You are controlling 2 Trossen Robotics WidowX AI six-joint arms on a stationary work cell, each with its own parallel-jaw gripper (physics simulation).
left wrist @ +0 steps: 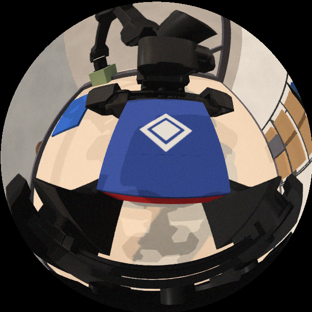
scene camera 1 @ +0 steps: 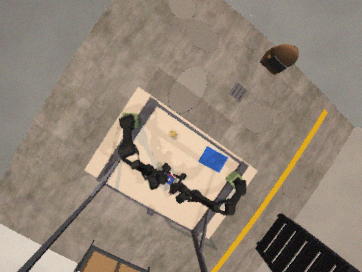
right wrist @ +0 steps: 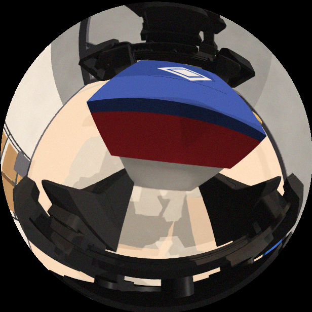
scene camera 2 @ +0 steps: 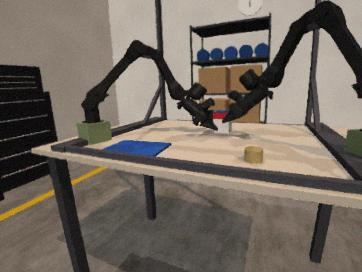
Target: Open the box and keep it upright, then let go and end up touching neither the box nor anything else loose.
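Pixels of known places: left gripper, fingertip midpoint: (scene camera 1: 168, 176) (scene camera 2: 223, 121); right gripper, fingertip midpoint: (scene camera 2: 219, 128); left arm's base, link origin: (scene camera 1: 129, 120); right arm's base, link origin: (scene camera 1: 237, 182) (scene camera 2: 93, 121).
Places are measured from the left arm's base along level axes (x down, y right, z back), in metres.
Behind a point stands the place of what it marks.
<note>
The box (scene camera 1: 171, 178) {x -0.024, y 0.398, z -0.321 m} (scene camera 2: 220, 115) {x -0.008, y 0.382, z -0.321 m} (left wrist: 162, 167) (right wrist: 175, 131) is upright and closed, with a blue top bearing a white diamond, a red band and a pale lower body. My left gripper (scene camera 1: 164, 177) {x 0.024, y 0.403, z -0.300 m} (scene camera 2: 226, 120) {x 0.024, y 0.403, z -0.300 m} (left wrist: 161, 171) is shut on the box from one side. My right gripper (scene camera 1: 175, 186) (scene camera 2: 215, 128) {x 0.056, y 0.416, z -0.316 m} (right wrist: 165, 169) is shut on it from the opposite side. The fingers hide parts of the box's sides, so I cannot tell exactly which layer each one grips.
A flat blue mat (scene camera 1: 213, 159) {x 0.073, y 0.265, z -0.662 m} (scene camera 2: 137, 148) {x 0.073, y 0.242, z -0.655 m} (left wrist: 71, 118) and a small brass-coloured cylinder (scene camera 1: 173, 134) {x 0.046, y 0.081, z -0.316 m} (scene camera 2: 253, 154) {x 0.055, y 0.057, z -0.326 m} lie on the table (scene camera 2: 200, 145) {x 0.081, y 0.260, z -0.431 m}, apart from the box. Dark rails (scene camera 2: 210, 168) {x 0.066, y 0.013, z -0.455 m} edge the table. A shelf rack (scene camera 2: 231, 26) stands behind it.
</note>
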